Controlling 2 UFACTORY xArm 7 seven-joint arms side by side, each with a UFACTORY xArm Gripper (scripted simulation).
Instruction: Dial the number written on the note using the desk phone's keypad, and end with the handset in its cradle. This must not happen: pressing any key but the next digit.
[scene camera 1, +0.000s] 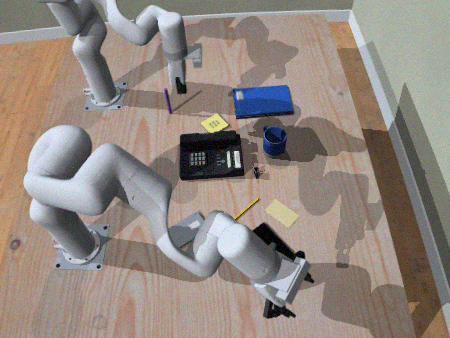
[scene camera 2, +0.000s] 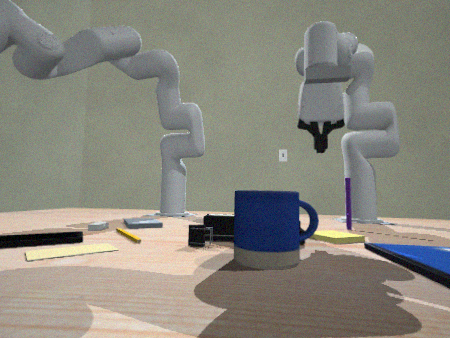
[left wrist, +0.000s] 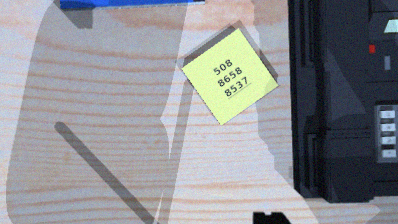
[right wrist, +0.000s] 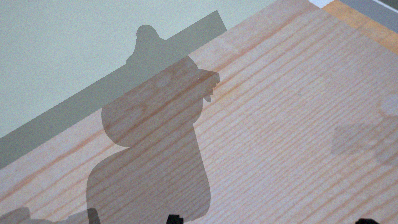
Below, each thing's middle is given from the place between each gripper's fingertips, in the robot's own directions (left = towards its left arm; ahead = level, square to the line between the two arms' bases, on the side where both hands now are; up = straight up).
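My left gripper (scene camera 2: 320, 152) is 80 mm short of the handset (scene camera 1: 221, 137), 100 mm to the left of the handset and 160 mm above it. Going by its middle, the handset is nearer to my left gripper than to my right hand.
My right hand (scene camera 1: 300, 297) is 210 mm past the handset, 640 mm to the right of the handset and 190 mm above it.
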